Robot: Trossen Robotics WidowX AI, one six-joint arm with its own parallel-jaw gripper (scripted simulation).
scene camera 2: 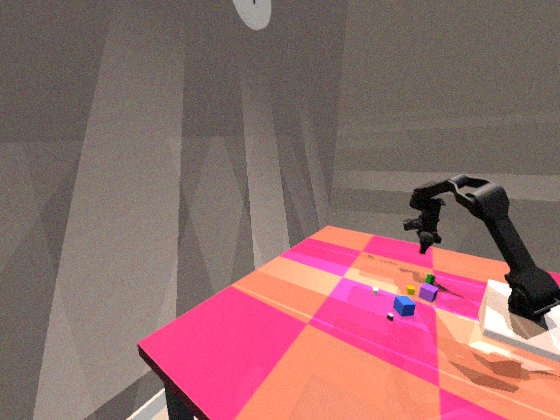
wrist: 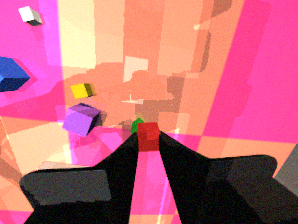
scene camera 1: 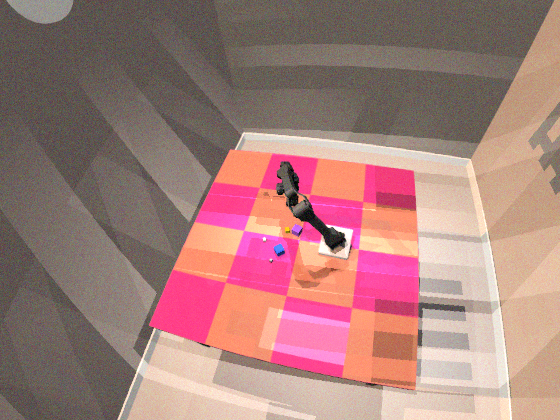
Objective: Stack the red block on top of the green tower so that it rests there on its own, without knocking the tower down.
Path:
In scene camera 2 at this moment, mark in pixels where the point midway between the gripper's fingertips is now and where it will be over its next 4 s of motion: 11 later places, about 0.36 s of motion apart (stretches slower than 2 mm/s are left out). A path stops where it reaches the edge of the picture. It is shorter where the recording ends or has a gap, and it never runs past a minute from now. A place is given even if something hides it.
My gripper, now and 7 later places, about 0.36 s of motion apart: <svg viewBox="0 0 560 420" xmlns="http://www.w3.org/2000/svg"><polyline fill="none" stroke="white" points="422,251 433,255 434,261 433,267 432,272 432,272 432,273 432,273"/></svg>

